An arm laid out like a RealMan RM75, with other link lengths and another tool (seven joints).
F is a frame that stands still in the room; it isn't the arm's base.
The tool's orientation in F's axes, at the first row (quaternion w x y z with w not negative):
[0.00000, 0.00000, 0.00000, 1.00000]
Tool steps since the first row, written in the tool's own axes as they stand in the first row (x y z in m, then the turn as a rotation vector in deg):
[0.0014, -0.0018, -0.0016, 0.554, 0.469, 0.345]
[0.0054, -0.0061, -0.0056, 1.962, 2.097, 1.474]
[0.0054, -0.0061, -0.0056, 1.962, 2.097, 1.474]
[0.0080, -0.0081, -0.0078, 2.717, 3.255, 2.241]
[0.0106, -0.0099, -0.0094, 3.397, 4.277, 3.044]
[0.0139, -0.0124, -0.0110, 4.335, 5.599, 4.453]
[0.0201, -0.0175, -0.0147, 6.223, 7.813, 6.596]
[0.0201, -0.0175, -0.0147, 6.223, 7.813, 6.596]
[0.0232, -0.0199, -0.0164, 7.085, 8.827, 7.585]
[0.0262, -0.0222, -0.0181, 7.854, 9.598, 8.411]
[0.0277, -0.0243, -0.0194, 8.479, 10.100, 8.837]
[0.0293, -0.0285, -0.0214, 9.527, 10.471, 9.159]
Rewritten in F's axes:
[-0.0014, 0.0018, -0.0016, -0.554, -0.469, 0.345]
[-0.0054, 0.0061, -0.0056, -1.962, -2.097, 1.474]
[-0.0054, 0.0061, -0.0056, -1.962, -2.097, 1.474]
[-0.0080, 0.0081, -0.0078, -2.717, -3.255, 2.241]
[-0.0106, 0.0099, -0.0094, -3.397, -4.277, 3.044]
[-0.0139, 0.0124, -0.0110, -4.335, -5.599, 4.453]
[-0.0201, 0.0175, -0.0147, -6.223, -7.813, 6.596]
[-0.0201, 0.0175, -0.0147, -6.223, -7.813, 6.596]
[-0.0232, 0.0199, -0.0164, -7.085, -8.827, 7.585]
[-0.0262, 0.0222, -0.0181, -7.854, -9.598, 8.411]
[-0.0277, 0.0243, -0.0194, -8.479, -10.100, 8.837]
[-0.0293, 0.0285, -0.0214, -9.527, -10.471, 9.159]

